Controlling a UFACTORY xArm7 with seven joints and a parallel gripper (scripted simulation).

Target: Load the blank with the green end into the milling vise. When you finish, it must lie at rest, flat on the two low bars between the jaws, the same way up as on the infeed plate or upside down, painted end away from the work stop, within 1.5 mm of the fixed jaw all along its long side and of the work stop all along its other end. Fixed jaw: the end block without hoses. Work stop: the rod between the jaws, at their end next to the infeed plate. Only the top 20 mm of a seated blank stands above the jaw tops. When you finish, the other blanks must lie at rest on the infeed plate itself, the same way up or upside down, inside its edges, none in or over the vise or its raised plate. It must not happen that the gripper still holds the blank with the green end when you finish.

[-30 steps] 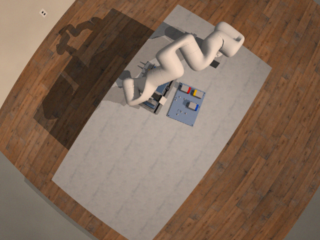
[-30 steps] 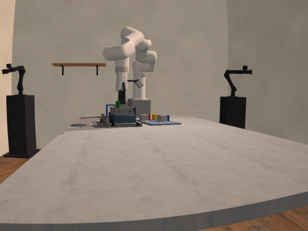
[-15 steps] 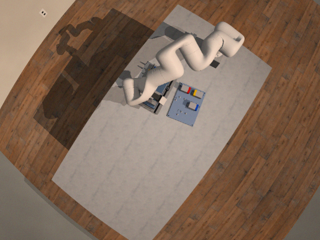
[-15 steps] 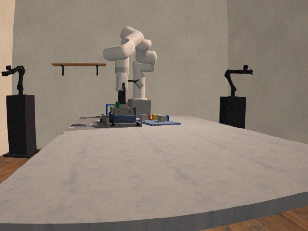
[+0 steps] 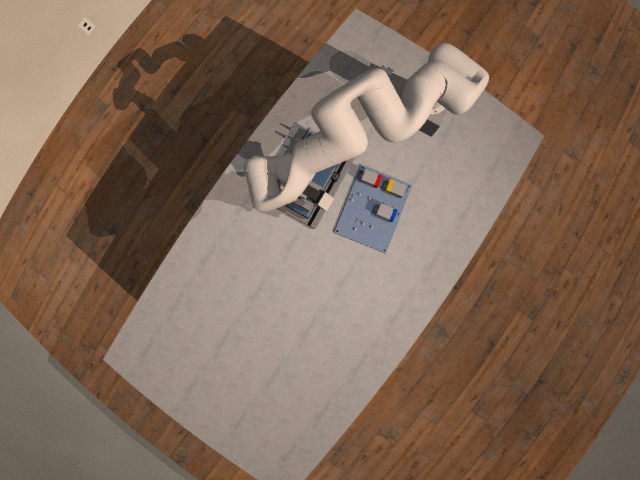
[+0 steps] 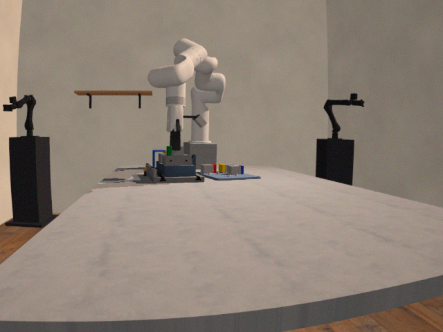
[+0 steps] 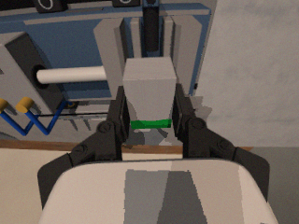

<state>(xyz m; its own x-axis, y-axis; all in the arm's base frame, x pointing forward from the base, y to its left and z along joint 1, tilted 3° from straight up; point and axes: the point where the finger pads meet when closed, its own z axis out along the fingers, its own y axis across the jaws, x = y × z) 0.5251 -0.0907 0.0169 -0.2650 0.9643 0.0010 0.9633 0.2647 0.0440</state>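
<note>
Now: the green-ended blank 20 mm below my hand. Round my hand: milling vise (90 mm below, 70 mm behind, 10 mm to the right); fixed jaw (60 mm below, 30 mm ahead, 10 mm to the left); work stop rod (50 mm to the left, 40 mm below, 10 mm behind).
</note>
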